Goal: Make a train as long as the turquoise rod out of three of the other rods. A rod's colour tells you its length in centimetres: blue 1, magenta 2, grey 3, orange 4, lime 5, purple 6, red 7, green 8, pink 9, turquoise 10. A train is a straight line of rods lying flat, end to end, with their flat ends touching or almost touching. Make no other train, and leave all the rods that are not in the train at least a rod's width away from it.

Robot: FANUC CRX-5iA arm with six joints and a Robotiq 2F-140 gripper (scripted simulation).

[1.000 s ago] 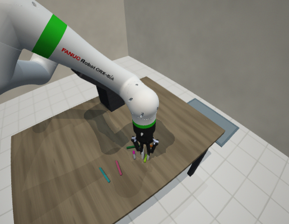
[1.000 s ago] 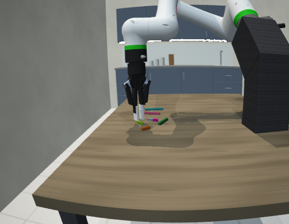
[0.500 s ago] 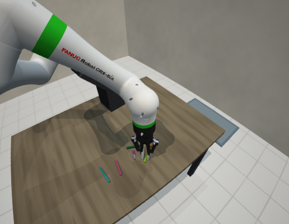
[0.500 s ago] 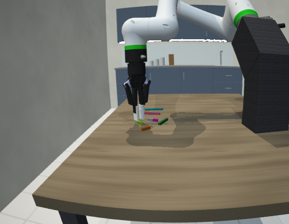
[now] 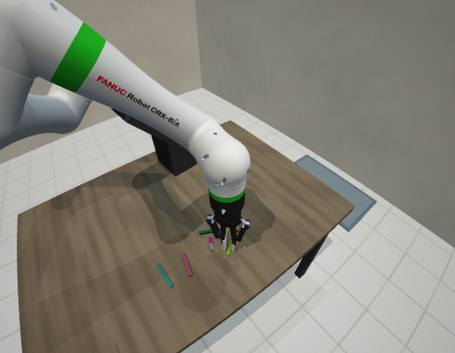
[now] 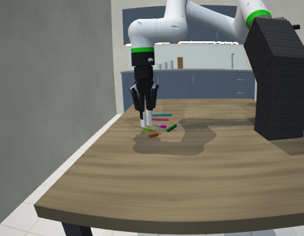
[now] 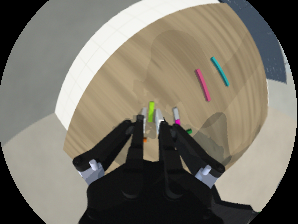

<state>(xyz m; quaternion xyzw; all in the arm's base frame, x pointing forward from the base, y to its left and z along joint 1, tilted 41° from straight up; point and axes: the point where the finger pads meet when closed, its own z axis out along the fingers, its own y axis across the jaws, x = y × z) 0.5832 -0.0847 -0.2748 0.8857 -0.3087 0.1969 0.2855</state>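
Now: the lime rod 50 mm below my hand. From my hand the other things lie so: magenta rod: 70 mm behind, 50 mm below, 40 mm to the right; then orange rod: 80 mm to the left, 50 mm below, 50 mm behind; then grey rod: 50 mm to the right, 50 mm below, 40 mm behind.
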